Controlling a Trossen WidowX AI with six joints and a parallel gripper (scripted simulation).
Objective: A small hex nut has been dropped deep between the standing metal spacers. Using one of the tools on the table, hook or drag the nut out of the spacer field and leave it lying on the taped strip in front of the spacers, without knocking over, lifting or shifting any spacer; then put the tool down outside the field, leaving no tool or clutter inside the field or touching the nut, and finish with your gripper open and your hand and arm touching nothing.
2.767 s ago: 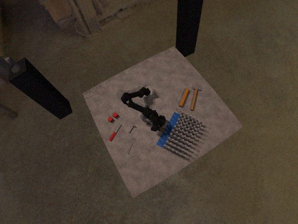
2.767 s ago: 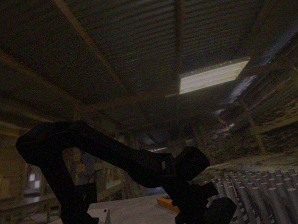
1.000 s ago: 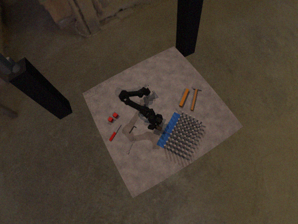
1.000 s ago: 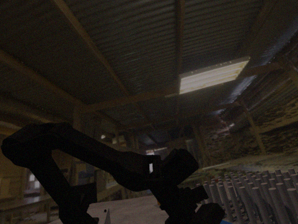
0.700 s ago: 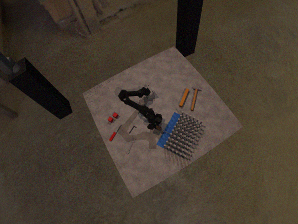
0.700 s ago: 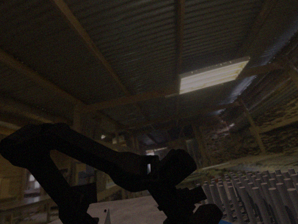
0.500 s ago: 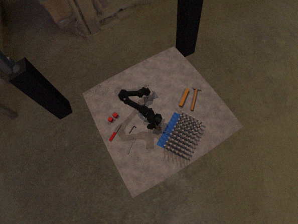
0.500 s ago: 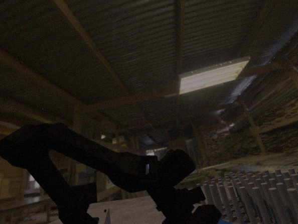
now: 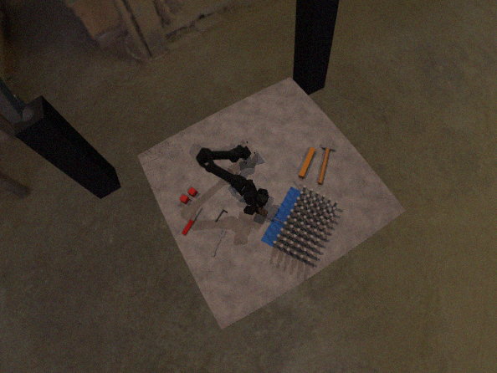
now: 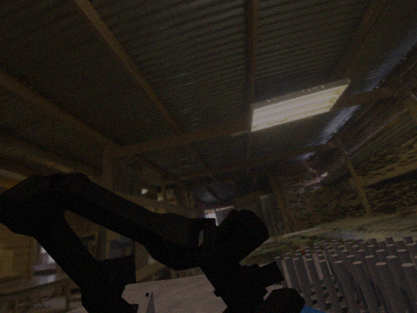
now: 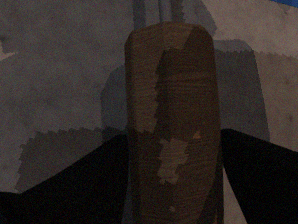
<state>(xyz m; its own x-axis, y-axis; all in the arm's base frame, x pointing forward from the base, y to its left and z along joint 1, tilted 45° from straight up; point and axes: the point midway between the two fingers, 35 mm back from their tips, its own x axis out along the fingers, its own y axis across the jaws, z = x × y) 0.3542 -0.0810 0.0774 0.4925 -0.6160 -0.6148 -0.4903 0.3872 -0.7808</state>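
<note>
The blue taped strip lies 100 mm to the left of my gripper tip, 90 mm ahead of it and 20 mm below it. Also, from my gripper tip: grey wrench: 310 mm to the right, 50 mm ahead, 10 mm below; dark hex key: 200 mm to the right, 110 mm behind, 10 mm below; red-handled tool: 380 mm to the right, 160 mm behind, 10 mm below.
</note>
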